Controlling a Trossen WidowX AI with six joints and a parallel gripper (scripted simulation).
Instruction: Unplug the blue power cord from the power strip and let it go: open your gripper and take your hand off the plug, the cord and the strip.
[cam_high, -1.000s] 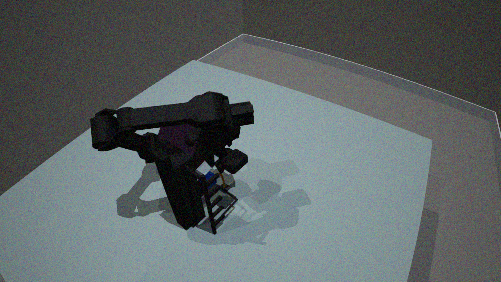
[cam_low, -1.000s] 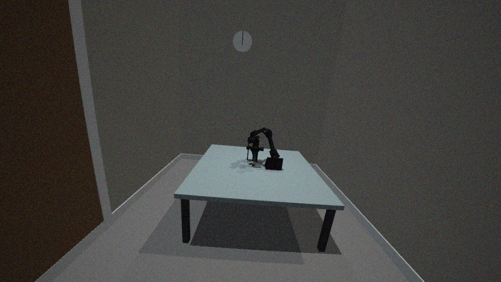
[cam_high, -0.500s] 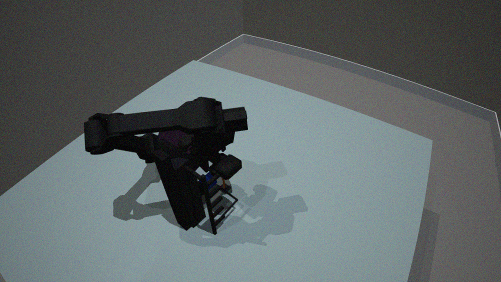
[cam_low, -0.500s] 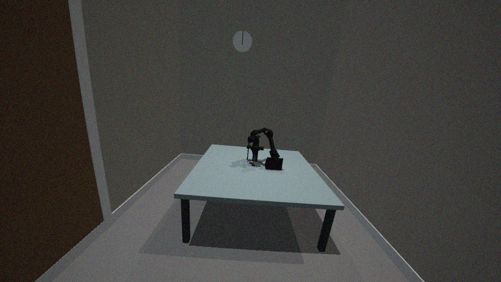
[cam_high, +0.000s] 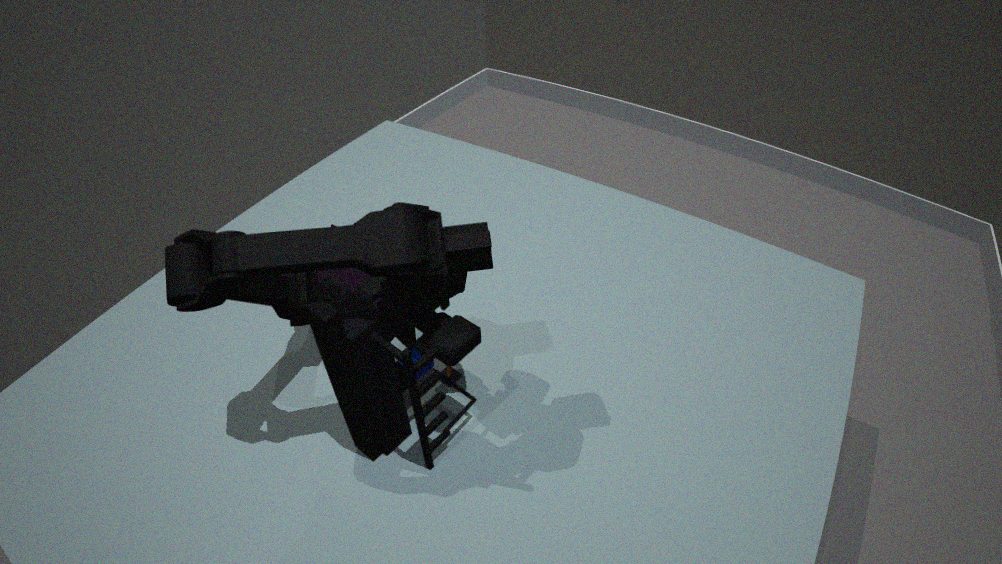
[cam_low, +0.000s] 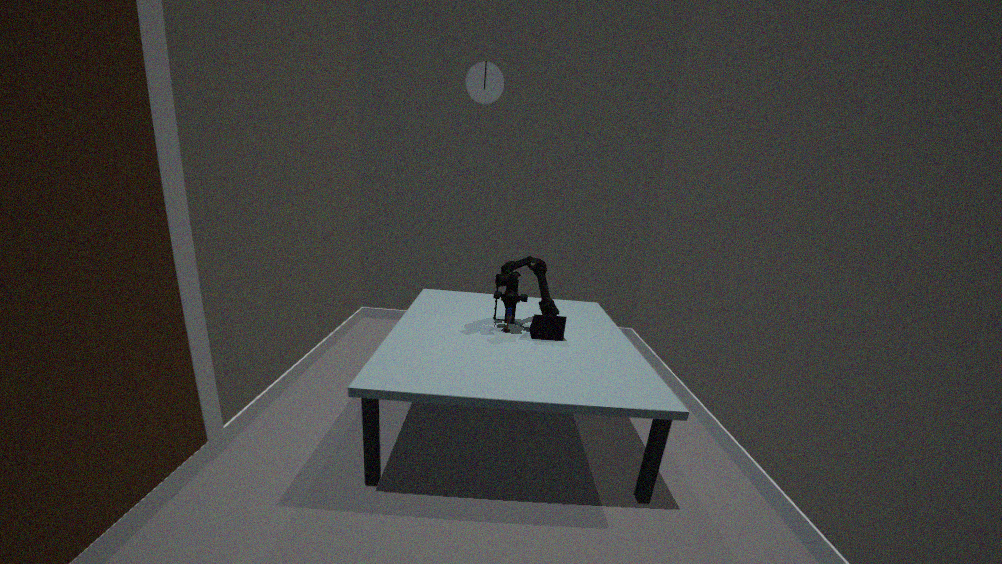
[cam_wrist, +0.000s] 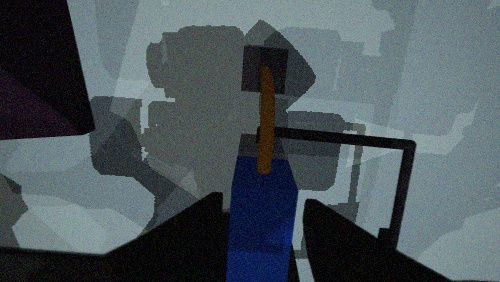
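Now: gripper tip 30 mm to the left of the blue plug.
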